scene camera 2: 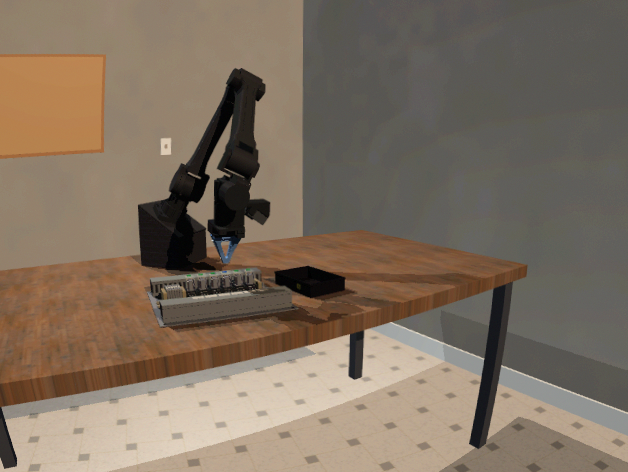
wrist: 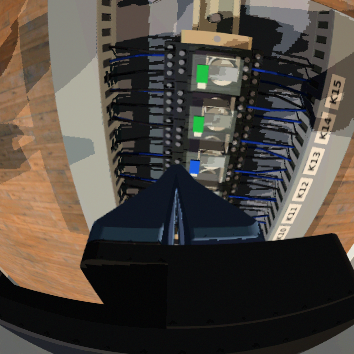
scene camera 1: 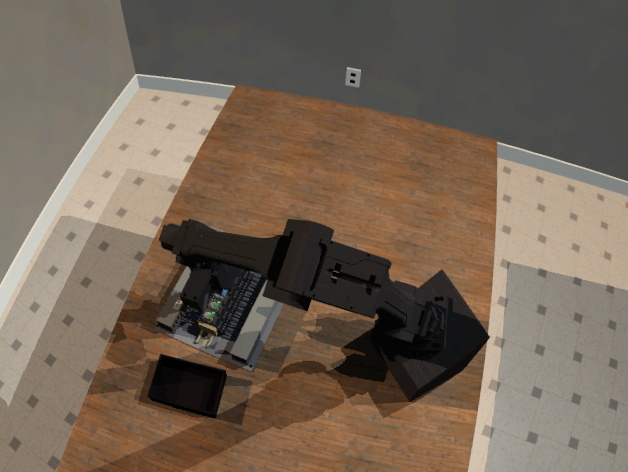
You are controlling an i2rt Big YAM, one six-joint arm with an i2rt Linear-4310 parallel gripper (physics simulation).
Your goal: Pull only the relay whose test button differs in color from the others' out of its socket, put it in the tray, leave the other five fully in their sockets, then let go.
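Places are measured from the arm's base along level axes (x back, y right, z up), in metres.
Pixels of known places: gripper, fingertip midpoint: (scene camera 2: 225, 263) (wrist: 175, 173) (scene camera 1: 224, 294); arm's base, link origin: (scene camera 2: 170, 216) (scene camera 1: 428, 323).
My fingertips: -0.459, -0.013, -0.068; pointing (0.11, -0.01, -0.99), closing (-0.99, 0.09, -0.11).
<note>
Ahead of a thing's pixels: the offset from my fingertips to its middle, as dx, dy, dz.
The relay with the blue test button {-0.017, +0.009, -0.040} (wrist: 194, 167) (scene camera 2: 224, 272) sits in the row of relays, third from the tan end block in the wrist view. Two relays with green buttons, the end one {-0.024, -0.051, -0.040} (wrist: 202, 74) and its neighbour {-0.021, -0.021, -0.040} (wrist: 198, 125), sit between it and the block. In scene camera 2 several green buttons show on both sides of the blue one. My gripper (wrist: 175, 173) (scene camera 2: 225, 262) is shut and empty, with its fingertips above the relay row, close to the blue-button relay in the wrist view. The fingers hide the farther relays there. The black tray {-0.028, -0.224, -0.070} (scene camera 1: 220, 393) (scene camera 2: 319, 290) stands beside the panel.
Grey wire ducts (scene camera 1: 253, 329) (scene camera 2: 228, 306) run along both sides of the relay row. A tan end block {-0.027, -0.071, -0.062} (wrist: 216, 39) stands at the row's end nearest the tray. Labels K10 to K15 line one duct. The arm's black base (scene camera 1: 431, 370) (scene camera 2: 152, 233) stands on the wooden table.
</note>
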